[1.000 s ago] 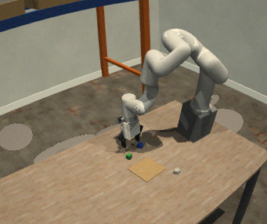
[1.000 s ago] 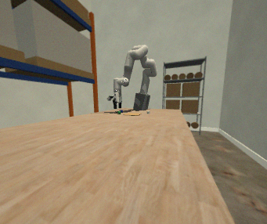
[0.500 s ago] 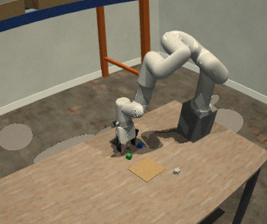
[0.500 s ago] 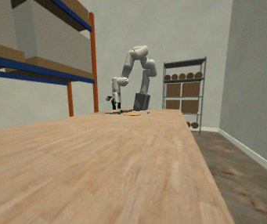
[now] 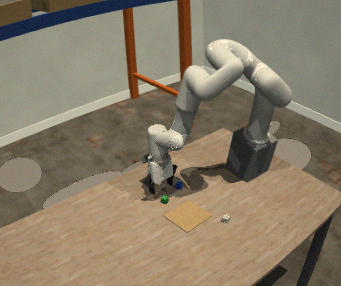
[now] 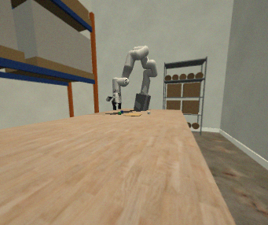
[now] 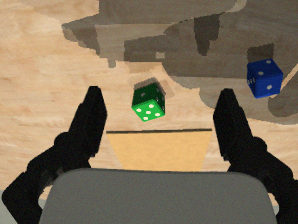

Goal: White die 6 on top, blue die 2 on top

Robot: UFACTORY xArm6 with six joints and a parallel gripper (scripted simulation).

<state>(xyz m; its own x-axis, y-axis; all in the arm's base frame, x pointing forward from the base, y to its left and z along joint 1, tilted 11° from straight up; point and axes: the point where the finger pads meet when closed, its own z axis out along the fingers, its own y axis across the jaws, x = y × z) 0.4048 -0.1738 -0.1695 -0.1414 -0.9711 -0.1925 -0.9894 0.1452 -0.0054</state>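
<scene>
My hand is 40 mm above the green die, 30 mm to the right of it and 20 mm short of it. The rest, counted from my hand: blue die: 100 mm behind, 40 mm below, 10 mm to the left; tan mat: 170 mm to the left, 50 mm below, 20 mm ahead; white die: 300 mm to the left, 60 mm behind, 40 mm below.
</scene>
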